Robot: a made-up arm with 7 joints. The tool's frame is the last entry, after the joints. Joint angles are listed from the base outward. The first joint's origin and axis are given. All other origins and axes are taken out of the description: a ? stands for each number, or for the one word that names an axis. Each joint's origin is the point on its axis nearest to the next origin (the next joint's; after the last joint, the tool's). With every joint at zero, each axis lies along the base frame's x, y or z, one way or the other. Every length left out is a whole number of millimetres.
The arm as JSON. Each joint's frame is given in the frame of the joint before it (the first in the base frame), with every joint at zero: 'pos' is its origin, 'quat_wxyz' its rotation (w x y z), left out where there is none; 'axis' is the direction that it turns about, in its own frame. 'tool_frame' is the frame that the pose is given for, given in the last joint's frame.
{
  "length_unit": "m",
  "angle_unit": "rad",
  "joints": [
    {
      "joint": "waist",
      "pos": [
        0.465,
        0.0,
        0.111
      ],
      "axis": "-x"
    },
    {
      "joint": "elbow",
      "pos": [
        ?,
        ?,
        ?
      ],
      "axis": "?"
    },
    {
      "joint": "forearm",
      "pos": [
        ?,
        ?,
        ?
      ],
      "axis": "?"
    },
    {
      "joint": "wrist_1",
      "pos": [
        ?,
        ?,
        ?
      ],
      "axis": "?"
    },
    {
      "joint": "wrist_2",
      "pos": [
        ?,
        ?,
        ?
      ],
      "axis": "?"
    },
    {
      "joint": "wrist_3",
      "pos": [
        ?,
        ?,
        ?
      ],
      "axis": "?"
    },
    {
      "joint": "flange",
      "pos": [
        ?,
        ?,
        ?
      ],
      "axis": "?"
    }
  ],
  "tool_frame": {
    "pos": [
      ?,
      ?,
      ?
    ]
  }
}
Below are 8 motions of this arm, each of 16 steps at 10 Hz.
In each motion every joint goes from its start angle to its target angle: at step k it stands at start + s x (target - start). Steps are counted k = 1, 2, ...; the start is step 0. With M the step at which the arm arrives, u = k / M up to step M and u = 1 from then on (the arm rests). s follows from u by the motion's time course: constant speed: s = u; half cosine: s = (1 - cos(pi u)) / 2; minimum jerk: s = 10 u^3 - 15 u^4 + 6 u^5.
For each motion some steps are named. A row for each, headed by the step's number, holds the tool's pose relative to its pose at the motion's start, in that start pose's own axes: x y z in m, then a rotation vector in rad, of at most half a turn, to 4 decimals.
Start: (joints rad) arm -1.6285 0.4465 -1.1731 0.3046 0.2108 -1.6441 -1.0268
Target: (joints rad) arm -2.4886 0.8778 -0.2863 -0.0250 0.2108 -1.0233 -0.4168
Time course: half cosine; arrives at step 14
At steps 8, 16:
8: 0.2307 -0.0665 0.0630 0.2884 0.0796 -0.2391
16: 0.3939 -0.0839 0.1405 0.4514 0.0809 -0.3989

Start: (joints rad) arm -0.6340 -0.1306 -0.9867 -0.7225 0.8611 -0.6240 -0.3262
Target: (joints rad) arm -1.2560 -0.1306 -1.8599 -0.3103 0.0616 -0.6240 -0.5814
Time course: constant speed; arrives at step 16
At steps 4, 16:
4: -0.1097 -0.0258 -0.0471 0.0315 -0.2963 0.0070
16: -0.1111 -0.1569 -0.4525 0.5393 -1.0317 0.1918

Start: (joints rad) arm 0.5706 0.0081 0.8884 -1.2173 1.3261 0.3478 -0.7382
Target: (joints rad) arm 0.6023 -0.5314 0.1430 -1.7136 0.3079 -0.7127 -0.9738
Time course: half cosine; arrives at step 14
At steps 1, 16:
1: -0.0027 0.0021 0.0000 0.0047 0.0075 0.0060
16: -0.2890 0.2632 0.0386 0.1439 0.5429 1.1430

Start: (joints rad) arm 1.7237 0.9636 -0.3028 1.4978 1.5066 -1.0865 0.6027
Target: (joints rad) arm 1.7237 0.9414 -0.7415 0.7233 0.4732 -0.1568 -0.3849
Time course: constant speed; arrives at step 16
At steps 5, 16:
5: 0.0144 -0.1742 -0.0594 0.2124 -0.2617 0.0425
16: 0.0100 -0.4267 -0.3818 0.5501 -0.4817 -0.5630

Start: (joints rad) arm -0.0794 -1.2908 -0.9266 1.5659 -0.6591 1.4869 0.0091
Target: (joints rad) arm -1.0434 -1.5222 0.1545 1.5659 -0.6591 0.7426 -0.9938
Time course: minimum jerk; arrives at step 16
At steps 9, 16:
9: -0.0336 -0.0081 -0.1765 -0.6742 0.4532 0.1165
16: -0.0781 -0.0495 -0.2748 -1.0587 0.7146 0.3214

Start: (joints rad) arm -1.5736 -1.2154 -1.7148 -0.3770 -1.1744 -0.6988 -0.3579
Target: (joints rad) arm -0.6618 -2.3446 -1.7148 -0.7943 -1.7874 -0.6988 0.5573
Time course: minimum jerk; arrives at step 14
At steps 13, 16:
13: 0.1104 0.1312 -0.1339 0.8804 0.1640 -0.6656
16: 0.1109 0.1315 -0.1338 0.8827 0.1631 -0.6681

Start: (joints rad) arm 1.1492 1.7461 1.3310 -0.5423 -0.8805 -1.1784 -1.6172
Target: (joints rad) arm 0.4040 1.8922 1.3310 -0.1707 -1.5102 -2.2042 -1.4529
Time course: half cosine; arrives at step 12
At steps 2, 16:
2: -0.0270 0.0163 -0.0245 0.0459 -0.0340 0.0791
16: -0.3818 0.0426 -0.4126 0.4850 -0.5901 1.4088

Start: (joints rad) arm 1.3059 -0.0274 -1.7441 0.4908 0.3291 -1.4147 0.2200
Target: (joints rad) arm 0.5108 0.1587 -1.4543 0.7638 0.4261 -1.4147 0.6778
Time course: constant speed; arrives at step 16
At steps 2, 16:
2: -0.0005 -0.0439 -0.0152 0.0678 -0.0374 0.0304
16: 0.0813 -0.3101 -0.1880 0.5654 -0.2616 0.2665

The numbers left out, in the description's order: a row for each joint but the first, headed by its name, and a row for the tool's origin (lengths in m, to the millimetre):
elbow: xyz 0.0 -0.371 -0.021, axis -x
forearm: xyz 0.0 0.09 -0.13, axis -x
wrist_1: xyz 0.0 0.2 0.026, axis -y
wrist_2: xyz 0.016 0.0 0.405, axis +z
wrist_3: xyz 0.116 -0.313 0.0, axis -y
flange: xyz 0.176 0.0 -0.114, axis +x
tool: xyz 0.0 -0.017 0.06

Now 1 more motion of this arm.
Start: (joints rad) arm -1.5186 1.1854 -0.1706 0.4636 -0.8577 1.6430 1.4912
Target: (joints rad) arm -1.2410 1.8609 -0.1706 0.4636 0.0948 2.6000 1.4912
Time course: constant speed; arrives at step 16
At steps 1, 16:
1: 0.0165 -0.0003 -0.0286 0.0894 0.0191 0.1009
16: -0.0161 0.2059 -0.3697 1.6631 -0.0482 1.0800

